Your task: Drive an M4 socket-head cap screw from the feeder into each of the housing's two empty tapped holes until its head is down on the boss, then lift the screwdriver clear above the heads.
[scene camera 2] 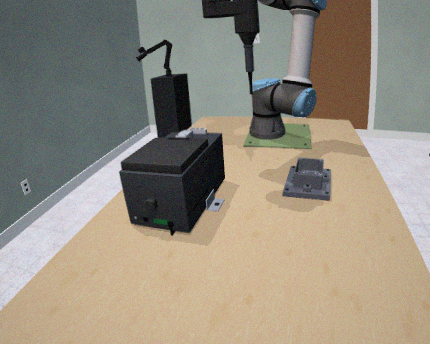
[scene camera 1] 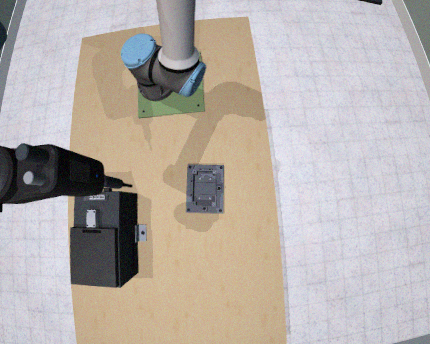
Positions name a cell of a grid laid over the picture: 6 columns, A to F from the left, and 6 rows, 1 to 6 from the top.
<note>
In view: a black screw feeder (scene camera 2: C4).
The black screw feeder also shows in scene camera 1 (scene camera 1: B4).
</note>
